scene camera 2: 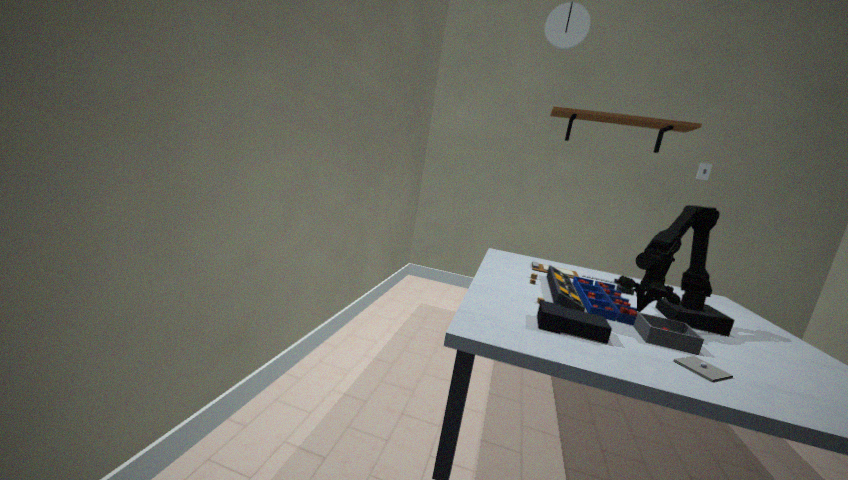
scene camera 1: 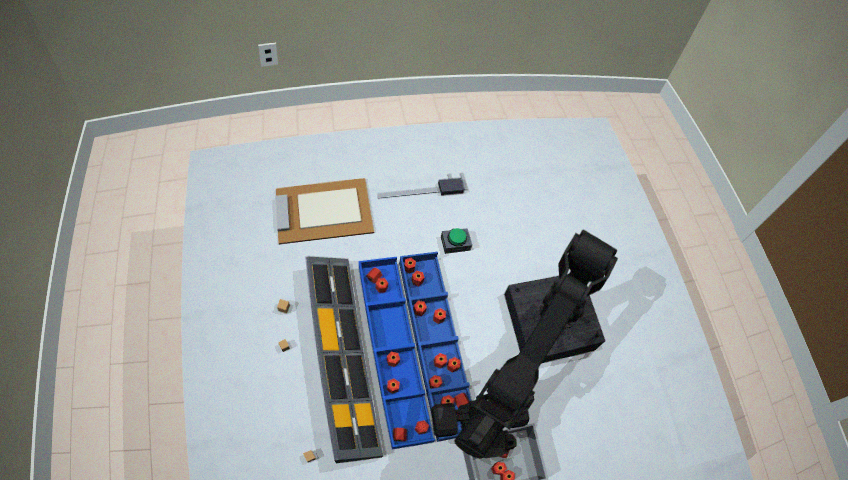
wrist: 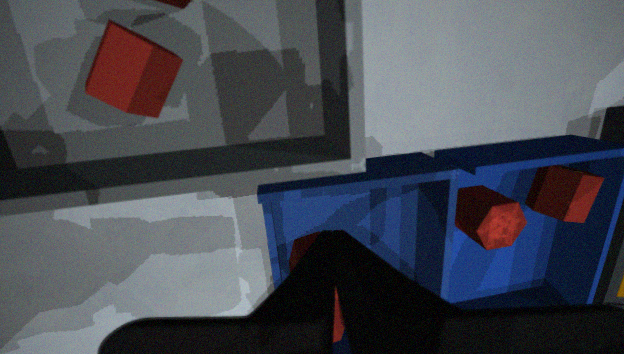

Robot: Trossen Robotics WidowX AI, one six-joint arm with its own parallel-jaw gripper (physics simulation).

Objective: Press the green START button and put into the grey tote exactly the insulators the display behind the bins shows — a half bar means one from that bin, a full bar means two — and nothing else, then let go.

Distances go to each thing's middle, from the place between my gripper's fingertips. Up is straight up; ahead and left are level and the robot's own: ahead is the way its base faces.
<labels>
The grey tote [scene camera 1: 528,451] lies 70 mm behind my hand, 90 mm to the left of it and 20 mm below it. The rest, counted from my hand: brown board with cream pad [scene camera 1: 318,211] (250 mm ahead, 580 mm to the right, 40 mm below); then grey bar tool [scene camera 1: 451,185] (10 mm behind, 630 mm to the right, 40 mm below).
</labels>
